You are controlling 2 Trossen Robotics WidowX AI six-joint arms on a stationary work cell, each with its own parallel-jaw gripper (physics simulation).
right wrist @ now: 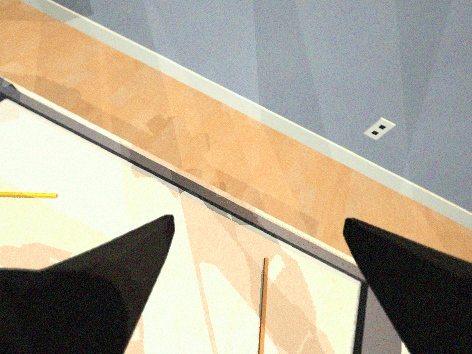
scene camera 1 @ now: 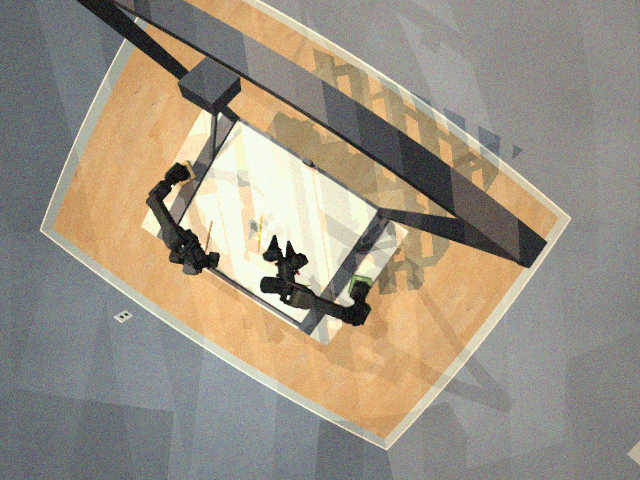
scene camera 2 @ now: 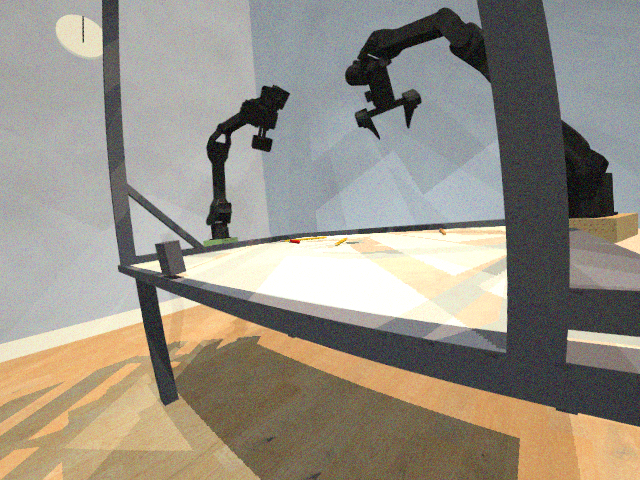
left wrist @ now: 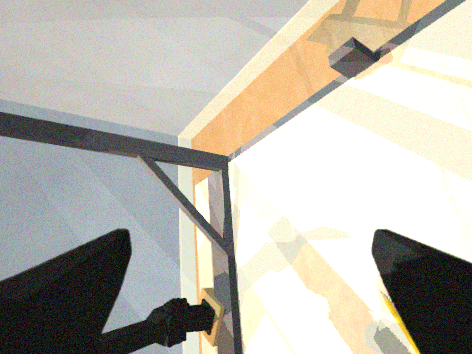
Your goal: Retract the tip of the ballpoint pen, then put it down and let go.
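Where they show: left gripper, between the fingertips: (scene camera 1: 281, 238) (scene camera 2: 264, 122) (left wrist: 252, 241); right gripper, between the fingertips: (right wrist: 258, 224) (scene camera 2: 393, 133); left arm's base, origin of its link: (scene camera 1: 360, 287) (scene camera 2: 220, 238); right arm's base, origin of its link: (scene camera 1: 183, 173) (scene camera 2: 584, 216) (left wrist: 206, 316).
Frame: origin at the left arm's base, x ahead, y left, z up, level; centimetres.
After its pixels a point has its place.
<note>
Several thin stick-like items lie on the table; I cannot tell which is the ballpoint pen, and no tip detail shows. One yellow stick (scene camera 1: 260, 233) {x 55.4, y -15.4, z -3.3 cm} (scene camera 2: 341, 241) {x 56.1, y -16.3, z -3.4 cm} (left wrist: 401, 324) {x 56.0, y -19.6, z -3.2 cm} lies near mid-table. A second yellow stick (scene camera 2: 312, 238) {x 38.3, y 7.4, z -3.5 cm} (right wrist: 30, 195) {x 39.9, y 7.7, z -3.2 cm} lies beyond it in scene camera 2. A red item (scene camera 1: 298, 272) {x 32.3, y 0.2, z -3.0 cm} (scene camera 2: 294, 241) {x 36.6, y -5.0, z -3.2 cm} is partly hidden by the left arm in scene camera 1. An orange-brown stick (scene camera 1: 208, 236) {x 82.7, y -7.9, z -3.2 cm} (scene camera 2: 442, 231) {x 82.6, y -9.6, z -3.3 cm} (right wrist: 263, 305) {x 82.8, y -6.7, z -3.1 cm} lies farther aside. My left gripper (scene camera 1: 281, 240) {x 39.1, y -21.5, z 31.4 cm} (scene camera 2: 268, 121) {x 39.1, y -21.5, z 31.4 cm} (left wrist: 252, 241) {x 39.1, y -21.5, z 31.4 cm} and right gripper (scene camera 1: 204, 262) {x 72.2, y -1.1, z 27.5 cm} (scene camera 2: 393, 133) {x 72.2, y -1.1, z 27.5 cm} (right wrist: 260, 220) {x 72.2, y -1.1, z 27.5 cm} are open, empty, high above the table.
The white table (scene camera 1: 330, 217) {x 22.3, y -30.9, z -3.8 cm} (scene camera 2: 320, 273) {x 63.4, y -54.1, z -3.8 cm} has a dark frame. A dark upright post (scene camera 2: 532, 206) {x 78.3, y -71.1, z 2.0 cm} and an overhead beam (scene camera 1: 392, 149) {x 18.8, y -46.1, z 100.2 cm} cross the scene. A small dark box (scene camera 2: 170, 258) {x 40.9, y -56.4, z -0.7 cm} (left wrist: 352, 57) {x 38.3, y -53.6, z 0.6 cm} stands at the table edge. Patchy shadows cover the tabletop.
</note>
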